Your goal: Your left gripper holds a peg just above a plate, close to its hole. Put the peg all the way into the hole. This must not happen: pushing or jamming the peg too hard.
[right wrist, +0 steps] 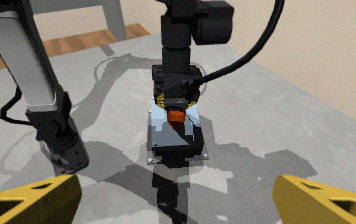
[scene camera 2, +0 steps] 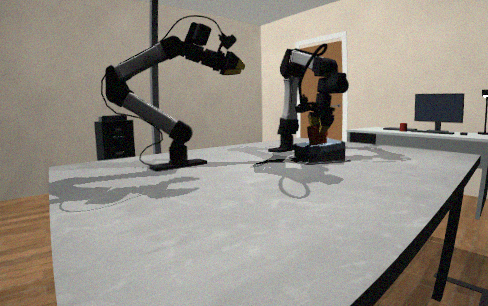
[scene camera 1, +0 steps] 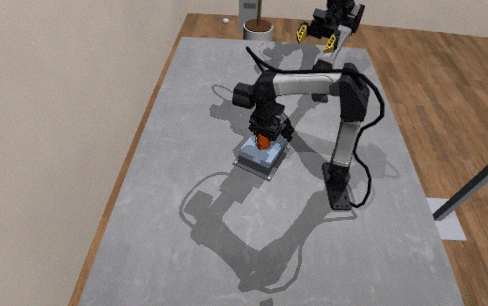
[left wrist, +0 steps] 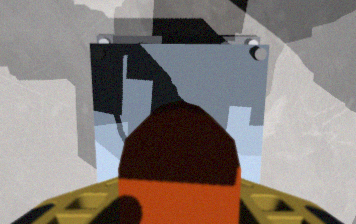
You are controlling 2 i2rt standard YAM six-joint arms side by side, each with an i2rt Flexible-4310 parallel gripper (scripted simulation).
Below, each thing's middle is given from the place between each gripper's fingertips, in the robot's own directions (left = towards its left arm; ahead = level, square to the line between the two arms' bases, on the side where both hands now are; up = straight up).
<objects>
I see my left gripper 6 cm above the pale blue plate (scene camera 1: pixel 250 151).
The pale blue plate is 29 cm below my right hand (scene camera 1: pixel 311 47), 25 cm to the left of it and 15 cm ahead of it.
</objects>
